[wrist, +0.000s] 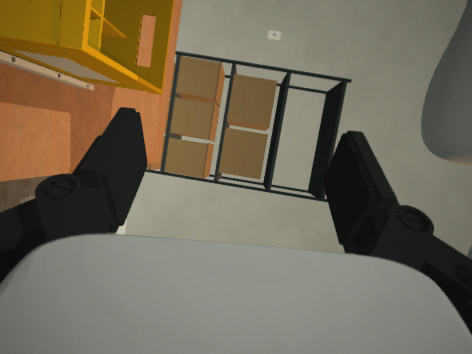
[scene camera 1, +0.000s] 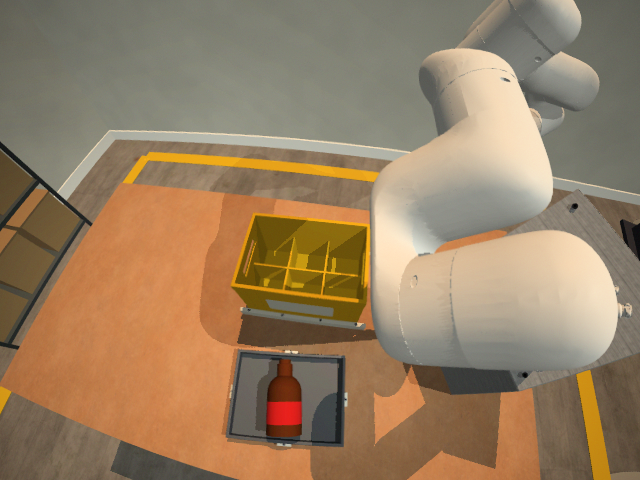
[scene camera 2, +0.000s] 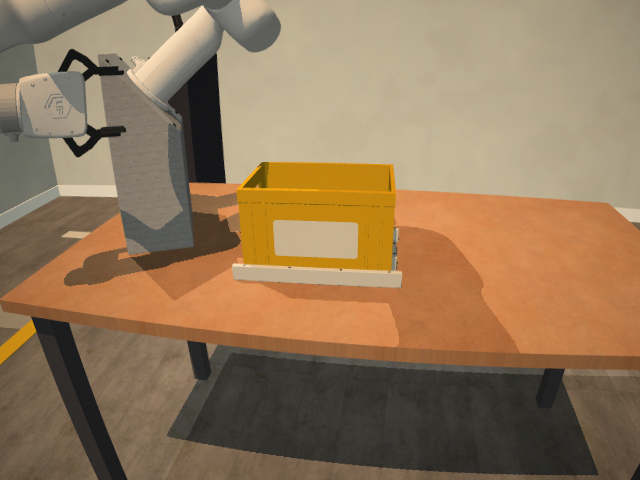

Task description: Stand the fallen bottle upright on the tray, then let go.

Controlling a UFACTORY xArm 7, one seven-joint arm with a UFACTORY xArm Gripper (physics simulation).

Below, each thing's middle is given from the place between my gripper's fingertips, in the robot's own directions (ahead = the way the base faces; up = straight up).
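Labels:
Relative to the brown bottle (scene camera 1: 284, 395), my hand is 15 cm short of it, 51 cm to the right of it and 30 cm above it.

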